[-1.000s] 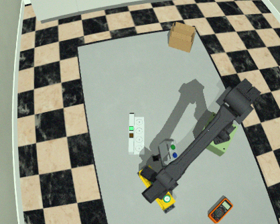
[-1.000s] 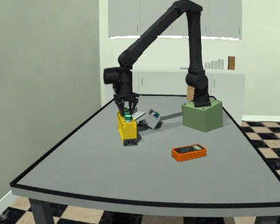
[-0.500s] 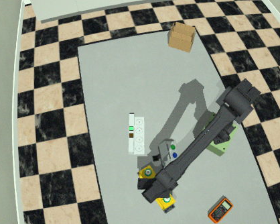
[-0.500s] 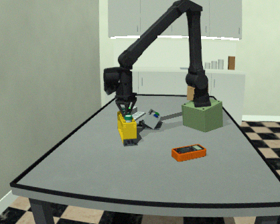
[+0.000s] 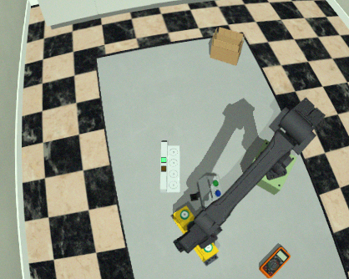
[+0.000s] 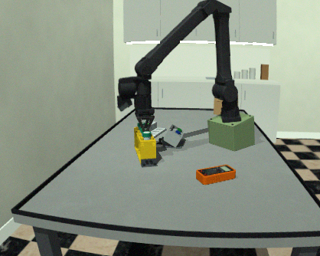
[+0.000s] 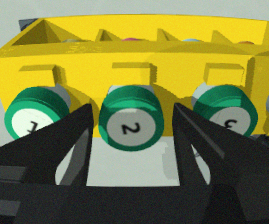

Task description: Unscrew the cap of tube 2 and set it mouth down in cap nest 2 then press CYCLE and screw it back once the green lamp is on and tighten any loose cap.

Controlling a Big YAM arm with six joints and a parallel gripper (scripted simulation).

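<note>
The cap is right at my hand. Round my hand: grey key housing (190 mm to the right, 100 mm behind, 60 mm below); green READY key (210 mm to the right, 120 mm behind, 50 mm below); blue cycle key (170 mm to the right, 120 mm behind, 50 mm below).
</note>
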